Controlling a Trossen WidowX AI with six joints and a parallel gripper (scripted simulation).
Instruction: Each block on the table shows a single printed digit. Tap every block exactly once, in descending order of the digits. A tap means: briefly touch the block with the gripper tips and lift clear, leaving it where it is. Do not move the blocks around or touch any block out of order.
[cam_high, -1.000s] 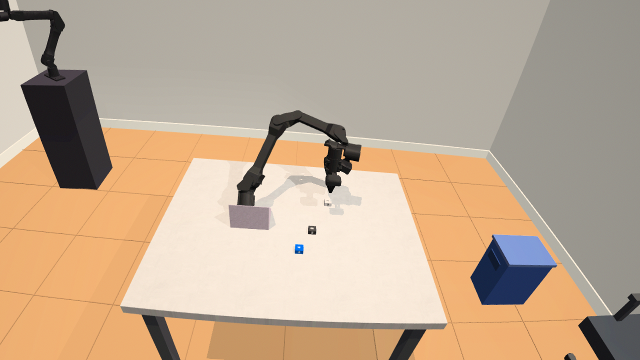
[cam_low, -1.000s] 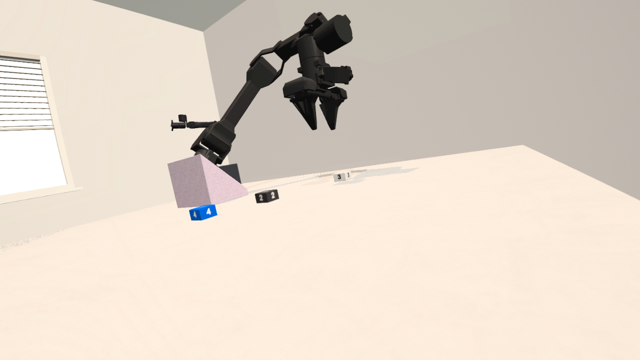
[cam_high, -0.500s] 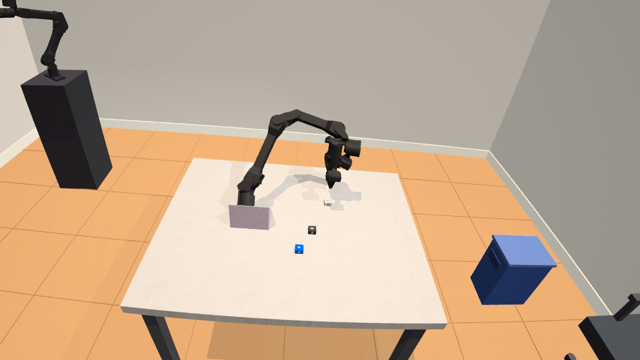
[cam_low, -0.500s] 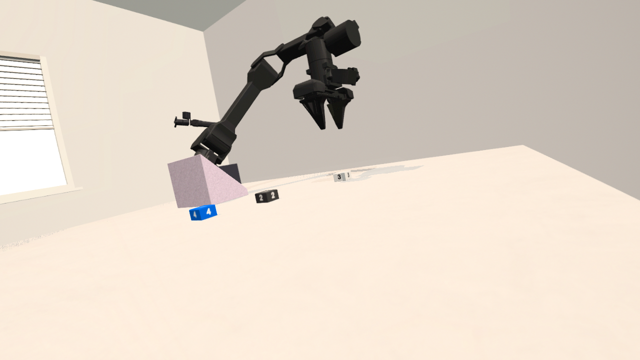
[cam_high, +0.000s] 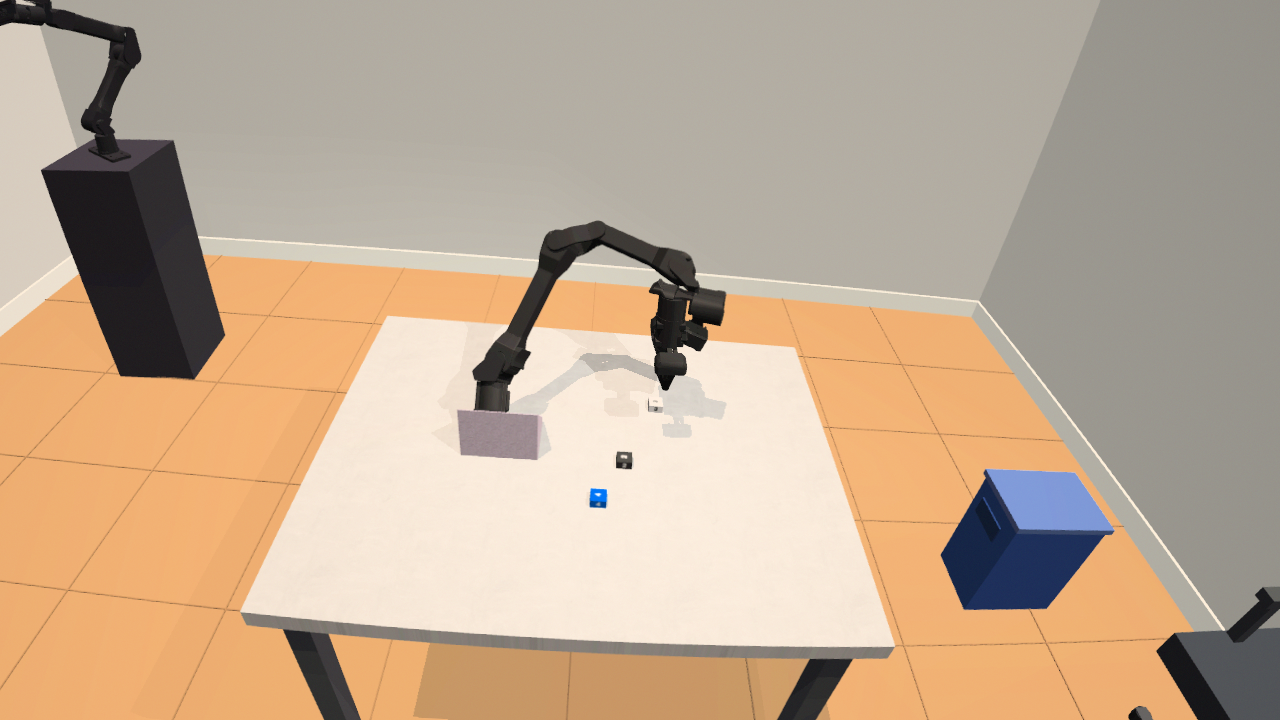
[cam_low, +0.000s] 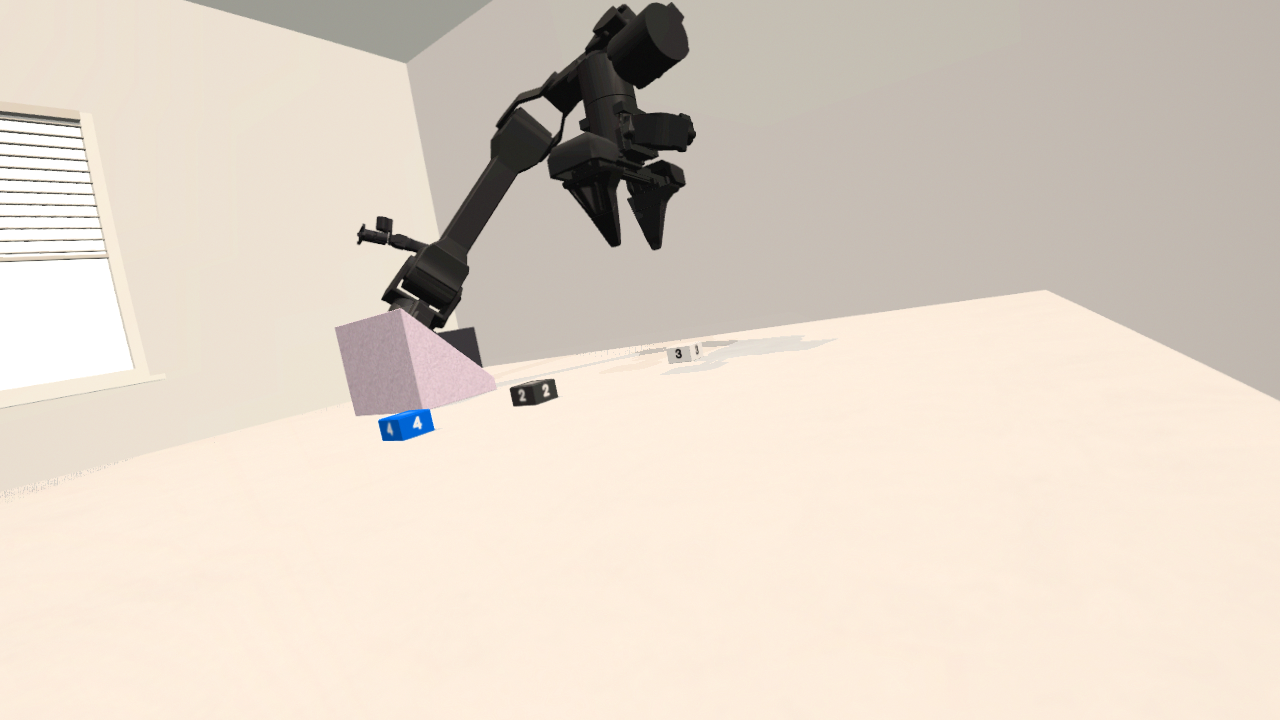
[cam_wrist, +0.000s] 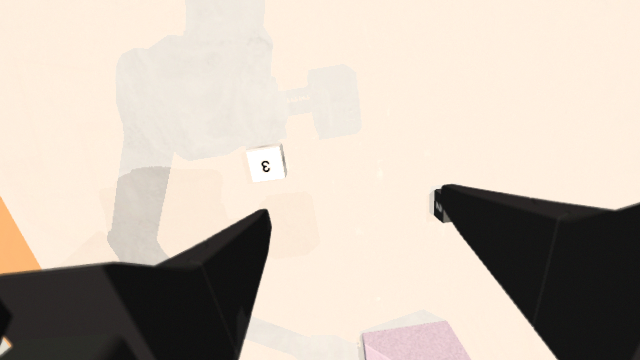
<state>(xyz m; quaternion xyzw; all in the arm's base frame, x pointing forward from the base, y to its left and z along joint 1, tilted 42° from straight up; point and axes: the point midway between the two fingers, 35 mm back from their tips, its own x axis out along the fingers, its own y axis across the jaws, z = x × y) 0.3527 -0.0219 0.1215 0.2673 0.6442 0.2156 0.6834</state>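
Right now my gripper tip is 23 cm to the left of the blue block marked 4, 14 cm past it and 13 cm above it. Also, from my gripper tip: pale grey block marked 3: 13 cm below, 6 cm to the left; then black block marked 2: 13 cm below, 12 cm to the right, 8 cm behind.
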